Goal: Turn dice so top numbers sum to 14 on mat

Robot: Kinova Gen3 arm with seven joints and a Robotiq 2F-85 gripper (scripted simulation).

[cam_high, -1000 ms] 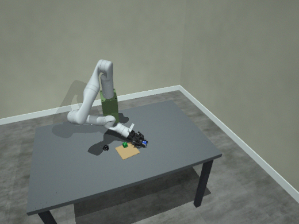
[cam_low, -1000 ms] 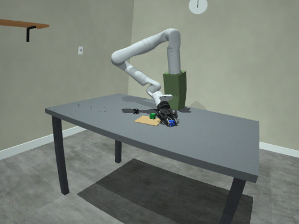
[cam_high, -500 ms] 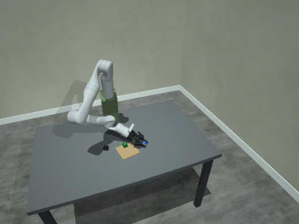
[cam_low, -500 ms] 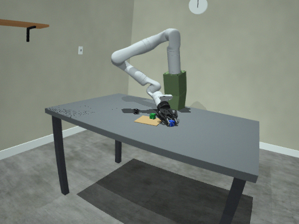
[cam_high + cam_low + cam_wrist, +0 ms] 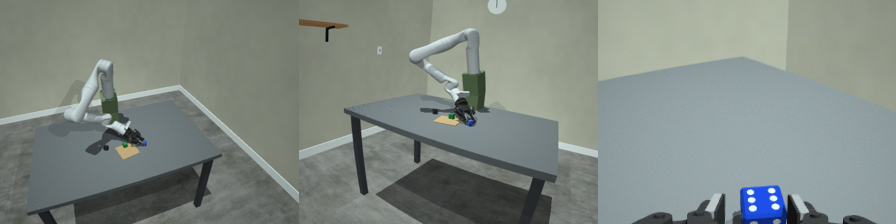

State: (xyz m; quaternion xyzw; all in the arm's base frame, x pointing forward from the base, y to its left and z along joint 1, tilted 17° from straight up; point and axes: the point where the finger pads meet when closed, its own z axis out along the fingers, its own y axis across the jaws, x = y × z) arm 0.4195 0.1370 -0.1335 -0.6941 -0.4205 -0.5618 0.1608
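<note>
The blue die lies 2 cm to the left of my hand, 2 cm below it and 2 cm ahead of it. Round my hand: tan mat (12 cm to the right, 4 cm below, 2 cm ahead); black die (27 cm to the right, 5 cm behind, 2 cm below); green die (13 cm to the right, 2 cm below, 2 cm behind).
</note>
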